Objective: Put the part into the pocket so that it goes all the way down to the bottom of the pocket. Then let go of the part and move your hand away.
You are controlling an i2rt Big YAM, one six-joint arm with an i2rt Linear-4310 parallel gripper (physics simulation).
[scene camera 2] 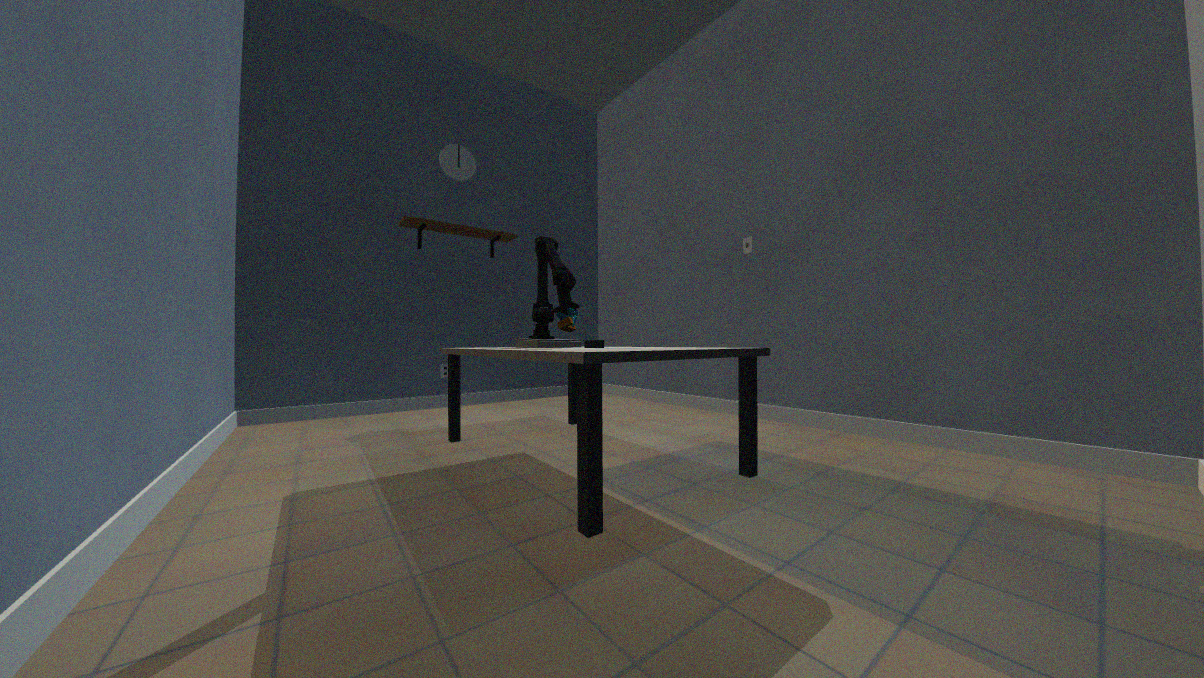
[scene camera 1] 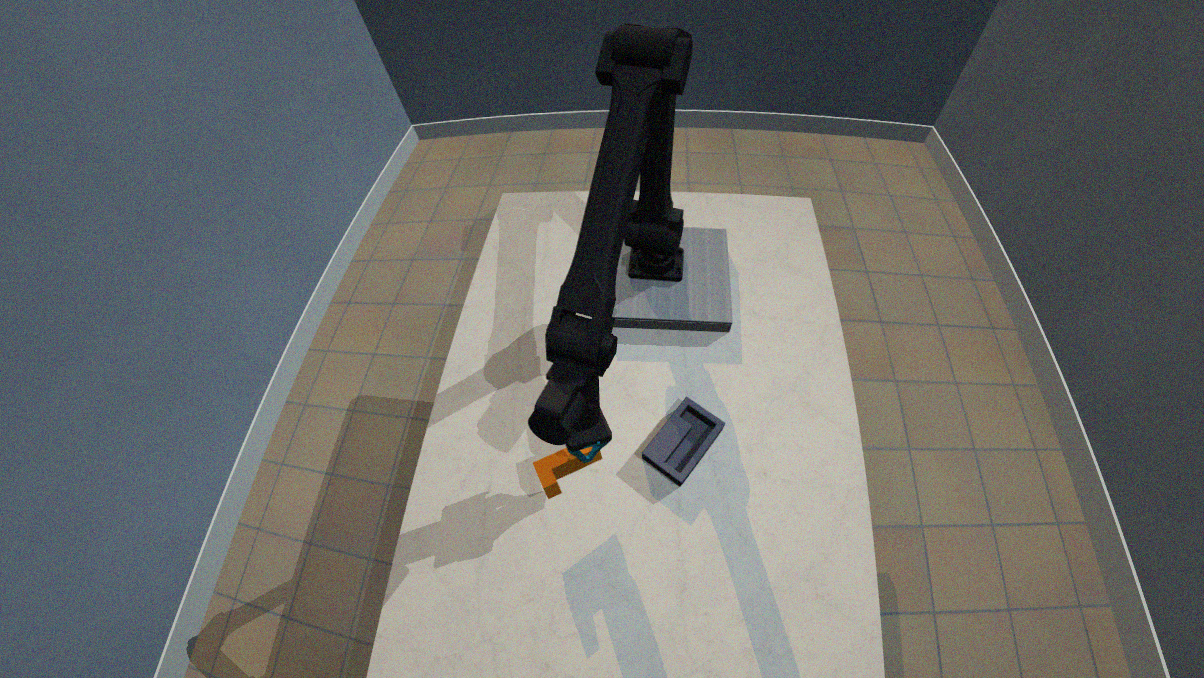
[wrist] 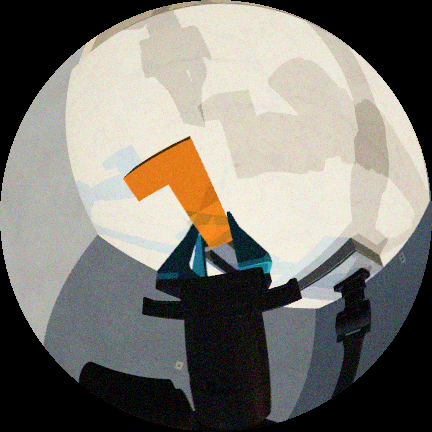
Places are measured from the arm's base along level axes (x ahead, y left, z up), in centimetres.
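Where they show: gripper, fingertip midpoint: [scene camera 2: 569,327] [scene camera 1: 584,453] [wrist: 213,218]; arm's base, origin of the base link: [scene camera 2: 541,338] [scene camera 1: 656,264] [wrist: 351,279].
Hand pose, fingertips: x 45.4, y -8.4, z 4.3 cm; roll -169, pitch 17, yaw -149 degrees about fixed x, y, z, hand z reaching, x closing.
Things, the pixels of their top centre, and the offset from my fingertips. Level surfaces: height alone.
- orange L-shaped piece, middle of its top: [wrist: 170,226] [scene camera 1: 567,462] [scene camera 2: 569,317] dx +2.8, dy -1.6, dz +4.4 cm
- dark grey block, middle of its top: [scene camera 1: 684,437] [wrist: 228,263] [scene camera 2: 593,340] dx -6.3, dy +16.8, dz -5.3 cm
- white table, its level: dz -8.9 cm
The part, an orange L-shaped piece [scene camera 1: 551,465] [scene camera 2: 567,325] [wrist: 177,165], is in my gripper [scene camera 1: 584,452] [scene camera 2: 569,314] [wrist: 213,218]. The teal fingers are shut on the end of its long leg. Scene camera 2 shows the part raised above the table. Its short leg is at the far end from the fingers and points towards the front in scene camera 1. The dark grey block [scene camera 1: 663,439] [scene camera 2: 593,343] with the L-shaped pocket stands on the table, right of the part in scene camera 1. A bit of the block [wrist: 229,255] shows between the fingers in the wrist view.
The white table [scene camera 1: 800,404] [scene camera 2: 674,350] carries the arm's grey base plate [scene camera 1: 703,294] [wrist: 327,267], behind the block in scene camera 1. The black arm [scene camera 1: 599,227] reaches forward over the table. A wall shelf [scene camera 2: 454,229] is in the background.
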